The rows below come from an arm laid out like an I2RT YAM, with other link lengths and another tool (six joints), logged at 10 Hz.
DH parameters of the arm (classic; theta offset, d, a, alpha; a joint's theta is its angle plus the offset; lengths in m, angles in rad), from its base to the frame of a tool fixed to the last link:
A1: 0 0.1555 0.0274 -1.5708
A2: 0 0 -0.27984 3.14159
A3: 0.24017 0 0.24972 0
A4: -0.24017 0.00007 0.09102 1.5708
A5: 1.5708 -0.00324 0 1.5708
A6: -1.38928 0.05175 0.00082 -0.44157
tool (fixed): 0 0.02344 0 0
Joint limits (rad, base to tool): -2.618..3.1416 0..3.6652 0..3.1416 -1.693..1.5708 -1.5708..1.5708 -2.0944..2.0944
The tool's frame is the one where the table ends.
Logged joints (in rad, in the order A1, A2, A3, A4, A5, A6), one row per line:
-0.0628, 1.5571, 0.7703, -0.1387, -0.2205, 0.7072
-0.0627, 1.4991, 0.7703, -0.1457, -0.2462, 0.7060
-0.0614, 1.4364, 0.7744, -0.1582, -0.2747, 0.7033
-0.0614, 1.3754, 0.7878, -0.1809, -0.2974, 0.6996
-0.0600, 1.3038, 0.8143, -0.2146, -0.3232, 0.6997
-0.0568, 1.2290, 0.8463, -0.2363, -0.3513, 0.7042
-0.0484, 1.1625, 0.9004, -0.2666, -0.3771, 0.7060
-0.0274, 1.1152, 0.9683, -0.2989, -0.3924, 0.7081
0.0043, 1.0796, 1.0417, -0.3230, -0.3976, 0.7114
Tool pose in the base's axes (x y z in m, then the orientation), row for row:
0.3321, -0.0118, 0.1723, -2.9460, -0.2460, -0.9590
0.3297, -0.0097, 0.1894, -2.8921, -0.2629, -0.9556
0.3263, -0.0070, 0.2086, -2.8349, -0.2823, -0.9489
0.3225, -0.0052, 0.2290, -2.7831, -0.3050, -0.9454
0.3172, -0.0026, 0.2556, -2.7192, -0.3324, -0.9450
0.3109, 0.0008, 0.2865, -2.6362, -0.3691, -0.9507
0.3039, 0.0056, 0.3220, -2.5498, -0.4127, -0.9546
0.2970, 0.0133, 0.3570, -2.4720, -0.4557, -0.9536
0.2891, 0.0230, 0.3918, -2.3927, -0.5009, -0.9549
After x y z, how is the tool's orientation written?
As angles about the fixed x, y, z axes (roll, pitch, yaw), in radians.
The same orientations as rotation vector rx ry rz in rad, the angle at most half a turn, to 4 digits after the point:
-2.7193, 1.3723, -0.4719
-2.6834, 1.3336, -0.5245
-2.6467, 1.2867, -0.5796
-2.6132, 1.2458, -0.6347
-2.5693, 1.1987, -0.6997
-2.5096, 1.1424, -0.7826
-2.4496, 1.0751, -0.8703
-2.3977, 1.0033, -0.9474
-2.3441, 0.9288, -1.0231

